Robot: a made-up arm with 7 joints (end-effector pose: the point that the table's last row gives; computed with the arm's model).
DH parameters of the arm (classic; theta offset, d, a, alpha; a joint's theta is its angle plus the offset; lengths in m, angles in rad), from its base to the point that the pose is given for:
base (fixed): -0.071 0 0 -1.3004
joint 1: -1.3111 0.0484 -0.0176 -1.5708
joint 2: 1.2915 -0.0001 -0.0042 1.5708
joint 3: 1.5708 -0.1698 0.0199 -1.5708
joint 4: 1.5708 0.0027 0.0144 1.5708
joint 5: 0 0.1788 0 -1.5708
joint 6: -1.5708 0 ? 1.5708
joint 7: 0 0 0 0
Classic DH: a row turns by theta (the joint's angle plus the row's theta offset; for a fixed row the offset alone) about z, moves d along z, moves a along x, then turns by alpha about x.
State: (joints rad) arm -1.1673 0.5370 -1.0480 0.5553 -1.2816 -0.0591 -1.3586
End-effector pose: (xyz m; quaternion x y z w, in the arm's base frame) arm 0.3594 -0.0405 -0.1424 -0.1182 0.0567 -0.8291 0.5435
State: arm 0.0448 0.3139 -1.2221 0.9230 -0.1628 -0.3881 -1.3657
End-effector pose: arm -0.0497 0.0113 -0.3944 -0.1609 0.4402 -0.8432 0.2634
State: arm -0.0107 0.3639 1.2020 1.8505 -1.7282 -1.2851 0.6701
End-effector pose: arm -0.1639 0.1533 -0.3133 -0.0237 0.0283 -0.9733 0.2264
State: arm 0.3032 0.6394 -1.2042 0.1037 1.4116 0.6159 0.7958
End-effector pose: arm -0.0467 0.0133 -0.3278 0.7270 -0.1851 -0.2862 0.5961
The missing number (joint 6, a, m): 0.0696
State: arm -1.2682 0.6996 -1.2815 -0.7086 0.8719 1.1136 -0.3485
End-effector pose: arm 0.1888 -0.1037 -0.0186 0.7010 -0.2622 -0.1712 0.6408
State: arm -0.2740 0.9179 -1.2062 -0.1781 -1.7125 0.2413 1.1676
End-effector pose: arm 0.0856 0.0015 -0.2832 0.0796 0.6897 0.1255 0.7087
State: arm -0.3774 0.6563 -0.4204 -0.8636 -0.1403 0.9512 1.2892
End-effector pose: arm 0.2045 -0.0107 -0.0739 0.2727 -0.1235 0.3407 0.8912
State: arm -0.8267 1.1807 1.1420 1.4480 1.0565 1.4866 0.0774
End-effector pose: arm 0.0956 0.3855 -0.1179 -0.0411 0.7492 0.5698 0.3352
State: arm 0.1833 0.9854 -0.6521 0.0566 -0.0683 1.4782 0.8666
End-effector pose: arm 0.0310 0.2120 -0.2878 0.7795 0.5286 0.1425 0.3043
